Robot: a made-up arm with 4 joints.
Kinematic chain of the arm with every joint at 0, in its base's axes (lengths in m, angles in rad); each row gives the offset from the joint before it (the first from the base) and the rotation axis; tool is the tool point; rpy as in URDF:
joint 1: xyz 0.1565 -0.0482 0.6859 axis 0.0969 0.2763 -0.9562
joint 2: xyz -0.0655 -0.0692 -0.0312 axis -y
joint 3: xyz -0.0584 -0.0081 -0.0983 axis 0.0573 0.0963 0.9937
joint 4: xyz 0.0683 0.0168 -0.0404 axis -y
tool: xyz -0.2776 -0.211 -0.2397 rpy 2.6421 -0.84 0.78
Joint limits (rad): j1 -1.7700..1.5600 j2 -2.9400..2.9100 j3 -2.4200..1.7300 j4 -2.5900..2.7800
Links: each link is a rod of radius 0.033 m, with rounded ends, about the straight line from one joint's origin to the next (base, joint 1, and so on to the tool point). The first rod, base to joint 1, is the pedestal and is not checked.
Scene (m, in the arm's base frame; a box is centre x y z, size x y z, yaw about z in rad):
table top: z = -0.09
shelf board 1: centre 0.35 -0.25 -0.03 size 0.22 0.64 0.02 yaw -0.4
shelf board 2: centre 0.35 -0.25 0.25 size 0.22 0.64 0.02 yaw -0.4
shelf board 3: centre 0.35 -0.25 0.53 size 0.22 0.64 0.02 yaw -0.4
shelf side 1: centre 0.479 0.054 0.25 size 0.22 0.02 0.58 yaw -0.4
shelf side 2: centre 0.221 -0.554 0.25 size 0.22 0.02 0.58 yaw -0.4
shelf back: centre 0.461 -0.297 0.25 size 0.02 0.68 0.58 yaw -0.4
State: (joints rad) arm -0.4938 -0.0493 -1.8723 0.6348
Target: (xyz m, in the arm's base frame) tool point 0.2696 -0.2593 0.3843
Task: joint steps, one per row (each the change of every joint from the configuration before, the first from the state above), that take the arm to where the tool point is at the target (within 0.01 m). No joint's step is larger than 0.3 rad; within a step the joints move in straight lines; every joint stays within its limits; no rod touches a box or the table.
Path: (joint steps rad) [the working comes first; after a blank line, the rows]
Joints at the target: 1.5600 2.0497 -1.3543 -0.4835
Straight joint move there: touches shelf board 2.

1: 0.2665 0.2971 0.0743 -0.2600
2: 0.2666 0.2970 0.0742 -0.2601
3: 0.2665 0.2971 0.0743 -0.2600
4: 0.2665 0.2970 0.0743 -0.2600
5: 0.1975 0.2931 0.1271 -0.1523
6: 0.1976 0.2930 0.1270 -0.1523
7: 0.1975 0.2931 0.1271 -0.1523
8: 0.1976 0.2930 0.1271 -0.1523
9: 0.1975 0.2931 0.1271 -0.1523
10: 0.0000 -0.1849 -0.1382 0.2278
11: 0.0000 -0.1848 -0.1381 0.2277
12: 0.0000 -0.1848 -0.1382 0.2278

